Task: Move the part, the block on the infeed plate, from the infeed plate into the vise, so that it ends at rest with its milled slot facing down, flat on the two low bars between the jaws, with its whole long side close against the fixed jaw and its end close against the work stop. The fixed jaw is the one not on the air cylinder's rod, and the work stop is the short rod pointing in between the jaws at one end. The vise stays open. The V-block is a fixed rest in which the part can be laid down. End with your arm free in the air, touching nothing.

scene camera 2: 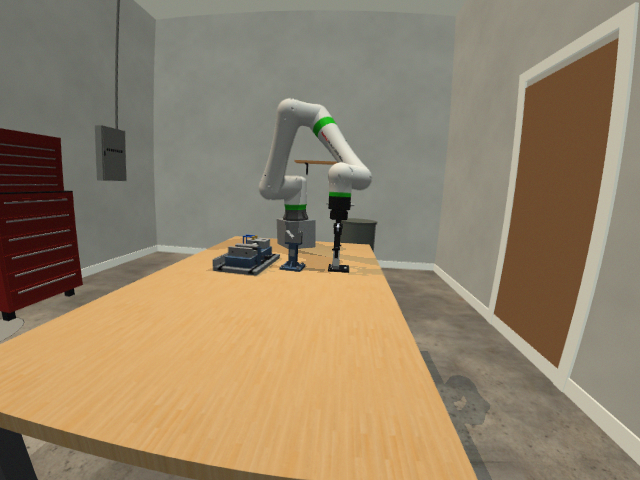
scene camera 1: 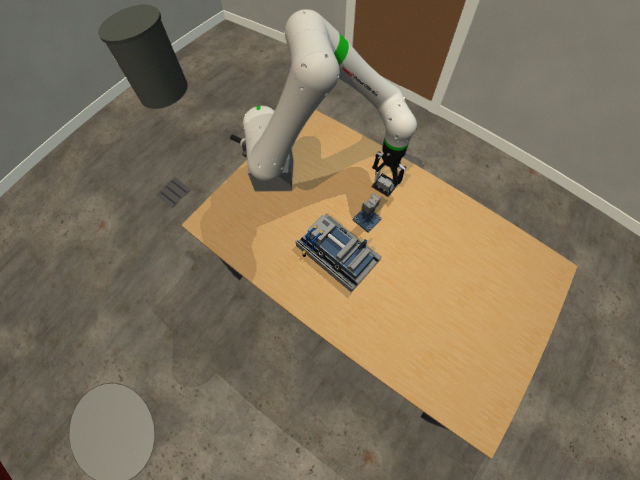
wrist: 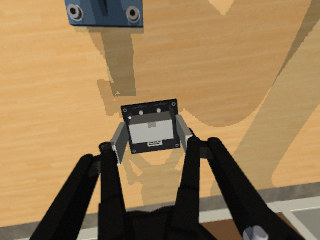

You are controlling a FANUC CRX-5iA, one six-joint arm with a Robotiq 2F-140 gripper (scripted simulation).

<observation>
In view: my gripper [wrist: 151,126], a part [wrist: 149,127] and an infeed plate [wrist: 165,105].
</observation>
